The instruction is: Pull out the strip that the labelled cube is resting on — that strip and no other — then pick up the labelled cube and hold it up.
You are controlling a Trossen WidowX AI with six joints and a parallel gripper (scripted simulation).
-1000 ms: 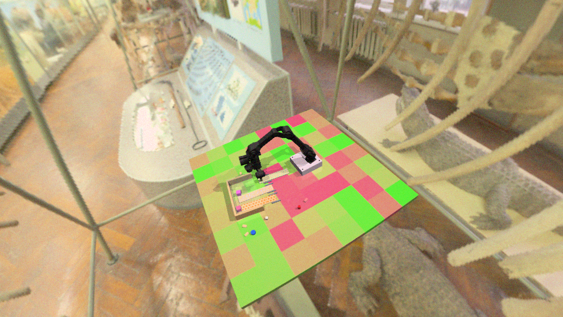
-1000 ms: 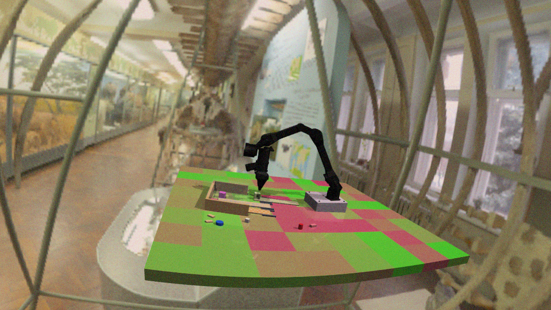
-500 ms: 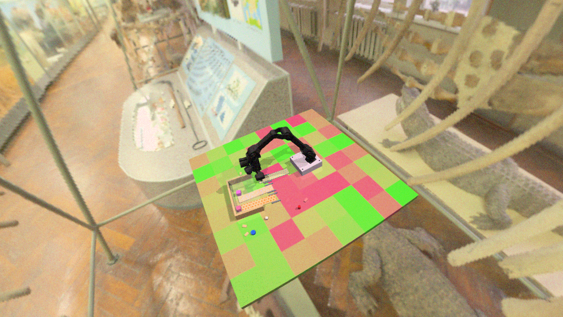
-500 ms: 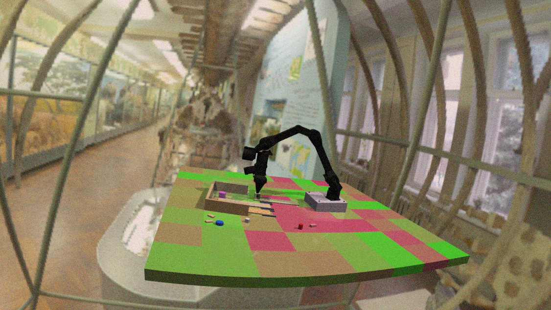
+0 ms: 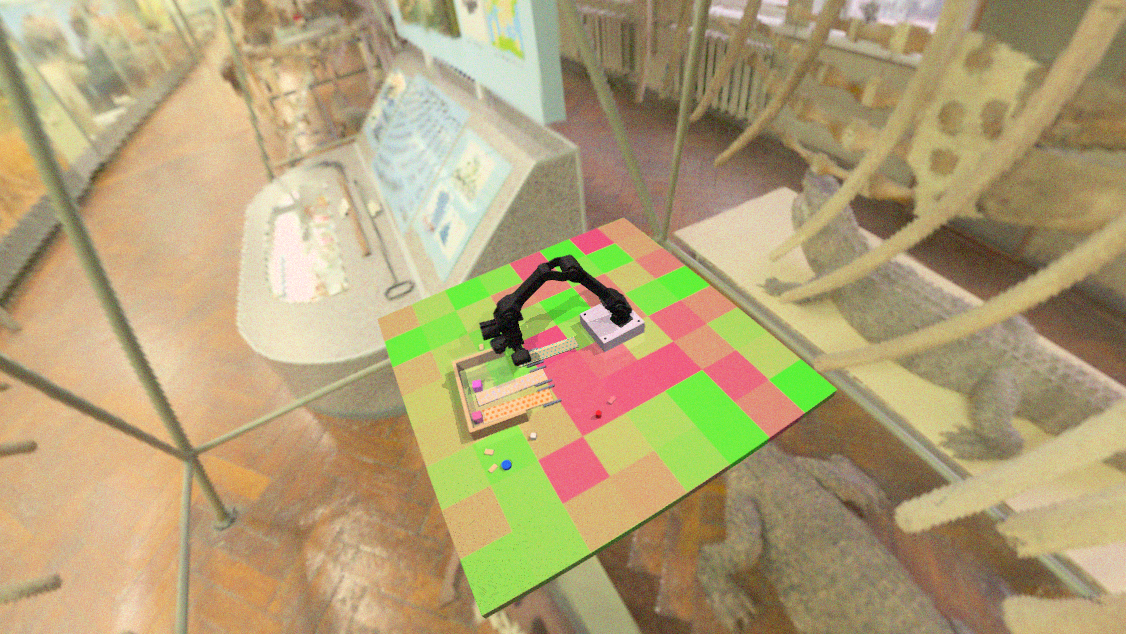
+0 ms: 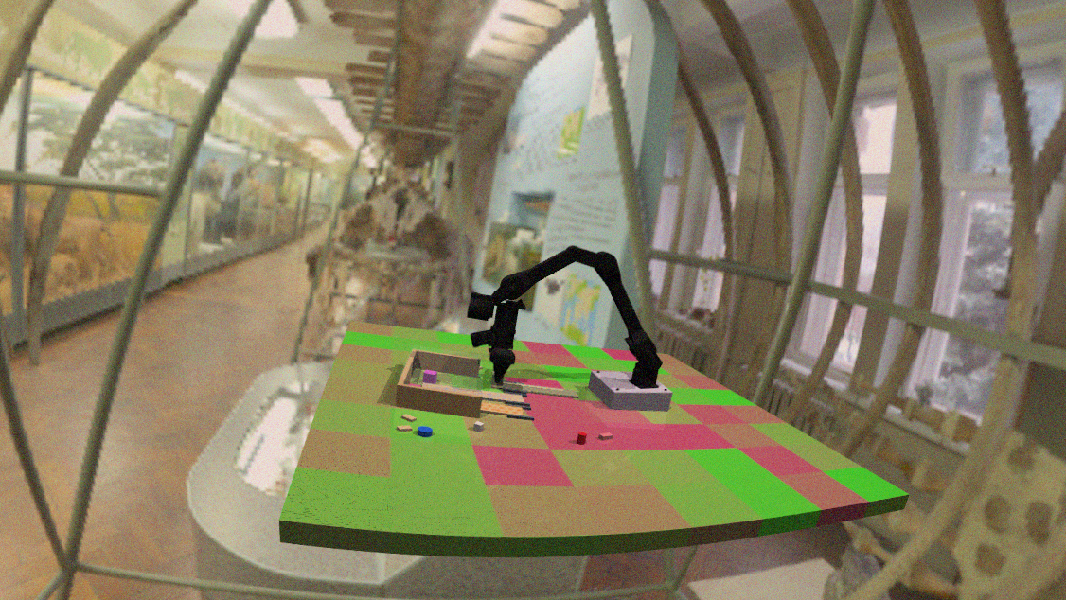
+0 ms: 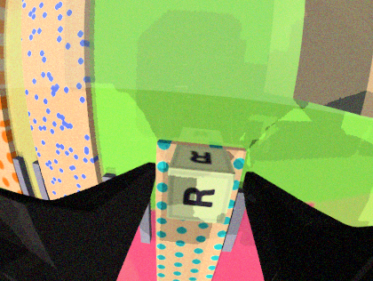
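Right now my gripper tip is 9 cm short of the blue-speckled strip, 8 cm to the right of it and 1 cm above it. Round my gripper tip: blue disc 27 cm ahead, 32 cm to the left, 1 cm below; red cylinder 6 cm behind, 37 cm to the left, 1 cm below; labelled cube right at my gripper tip.
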